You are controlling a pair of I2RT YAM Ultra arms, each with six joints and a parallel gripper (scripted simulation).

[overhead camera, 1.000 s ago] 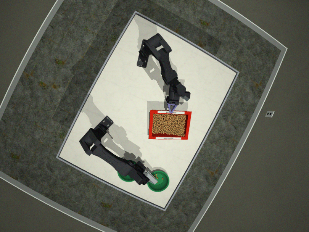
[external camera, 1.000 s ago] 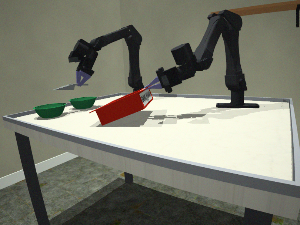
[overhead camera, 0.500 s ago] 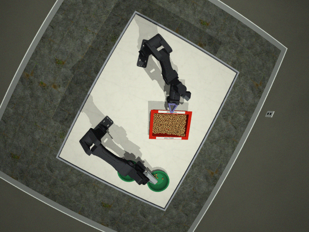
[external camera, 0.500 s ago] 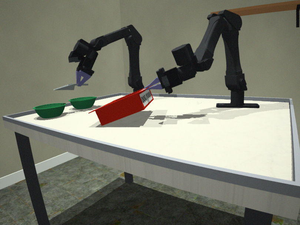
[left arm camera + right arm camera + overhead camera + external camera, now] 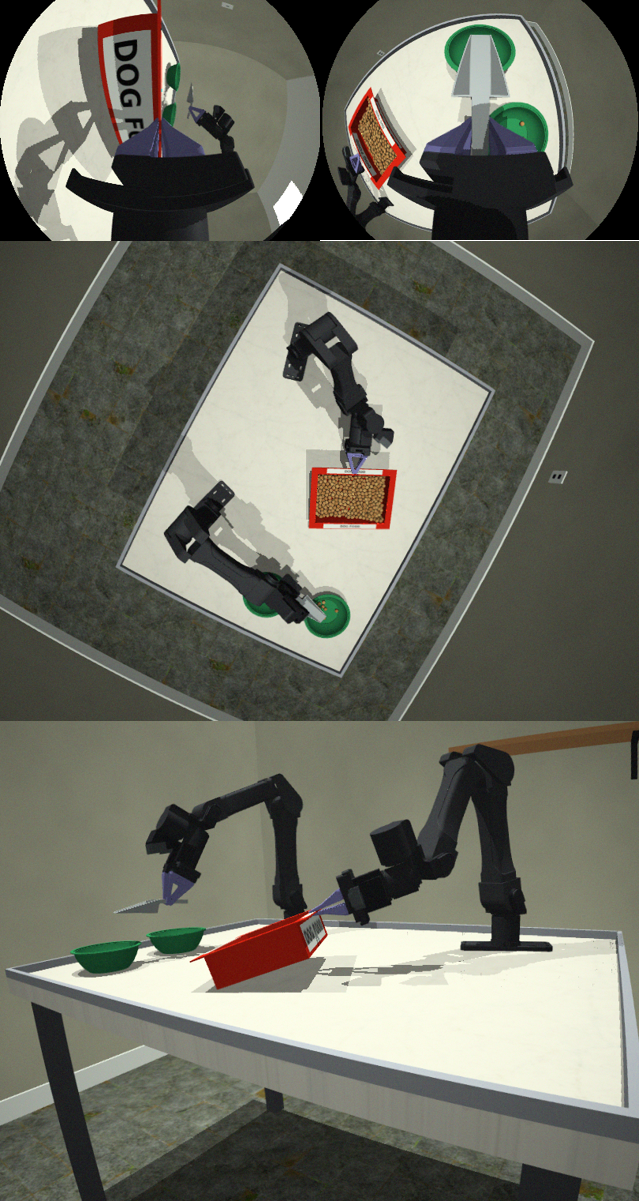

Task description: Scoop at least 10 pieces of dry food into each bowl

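My right gripper is now 40 mm short of the grey scoop, 10 mm to the left of it and 10 mm above it. Also, from my right hand: box (360 mm to the left, 70 mm below, 20 mm ahead).
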